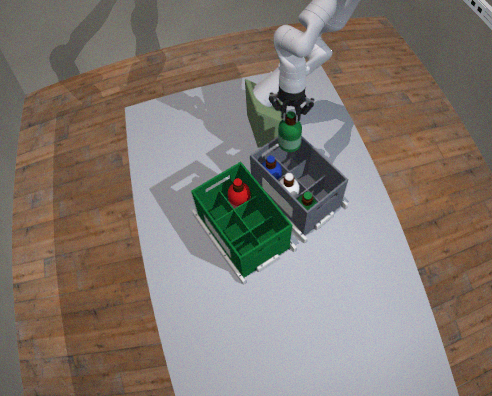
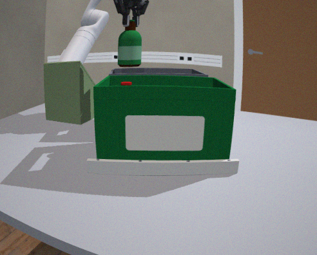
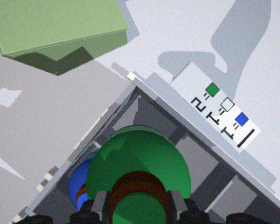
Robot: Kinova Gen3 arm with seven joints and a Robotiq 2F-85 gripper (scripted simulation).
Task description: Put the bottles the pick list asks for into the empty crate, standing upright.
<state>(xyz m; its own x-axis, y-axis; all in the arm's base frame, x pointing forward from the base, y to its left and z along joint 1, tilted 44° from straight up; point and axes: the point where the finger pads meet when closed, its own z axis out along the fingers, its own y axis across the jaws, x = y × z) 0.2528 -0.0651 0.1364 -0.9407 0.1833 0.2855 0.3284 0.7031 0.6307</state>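
The blue-label bottle lies 30 mm ahead of my hand, 70 mm to the right of it and 250 mm below it. The rest, counted from my hand: grey crate 80 mm ahead, 20 mm to the left, 250 mm below; then white-label bottle 110 mm ahead, 20 mm to the right, 250 mm below; then red-label bottle 100 mm ahead, 180 mm to the right, 250 mm below.
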